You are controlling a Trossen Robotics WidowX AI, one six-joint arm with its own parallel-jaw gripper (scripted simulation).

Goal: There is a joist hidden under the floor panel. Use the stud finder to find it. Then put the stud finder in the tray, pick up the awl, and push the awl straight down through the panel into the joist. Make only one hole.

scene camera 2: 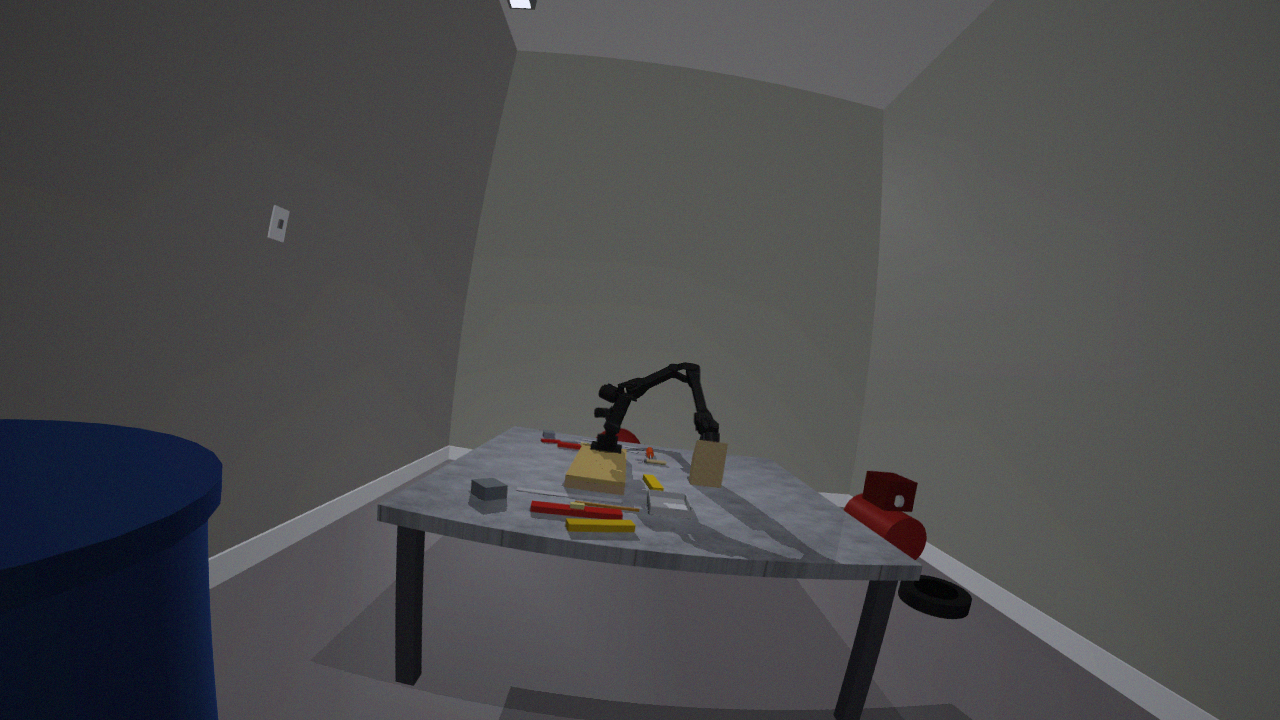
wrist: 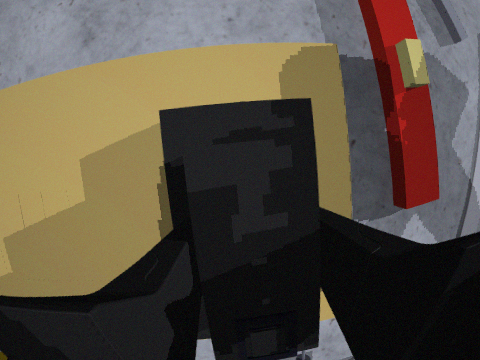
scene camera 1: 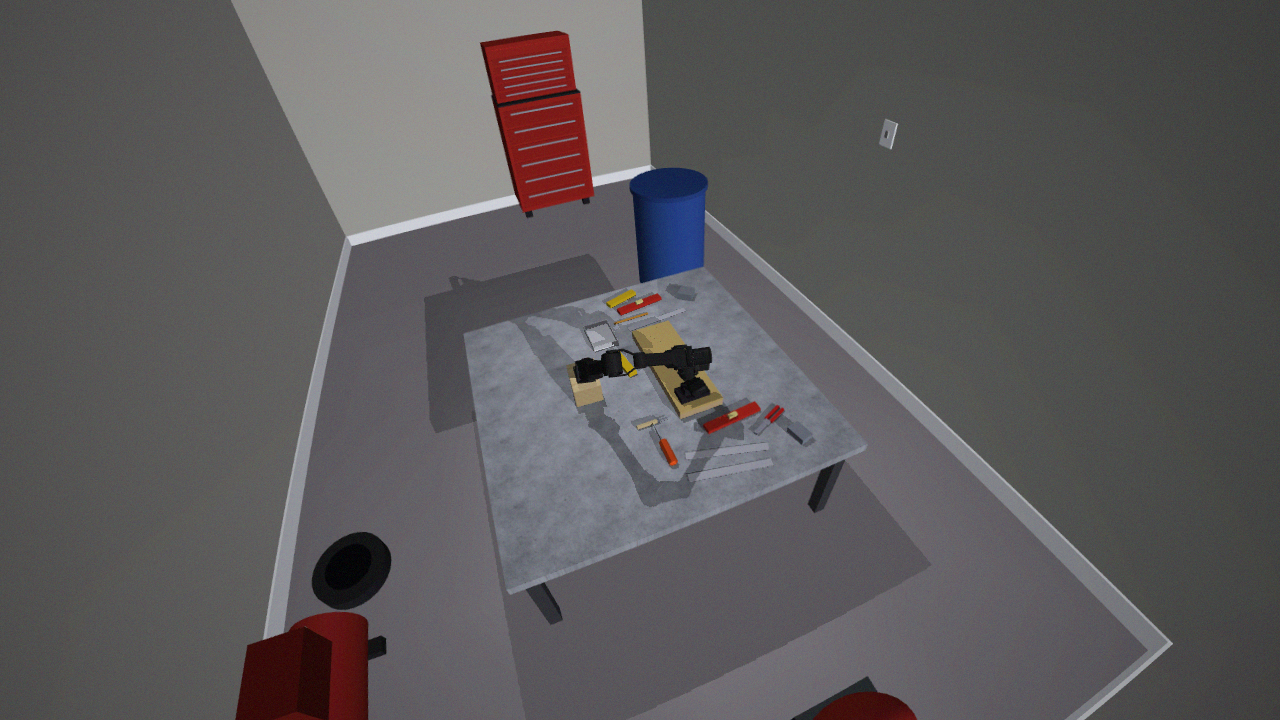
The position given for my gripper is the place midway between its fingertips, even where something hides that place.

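Here is my gripper (wrist: 248, 215), and in the same wrist view I see a black stud finder (wrist: 246, 173) and a red level (wrist: 402, 73). Scene camera 2 gives me a red level (scene camera 2: 576, 509). There is a grey tray (scene camera 1: 600, 334) too.
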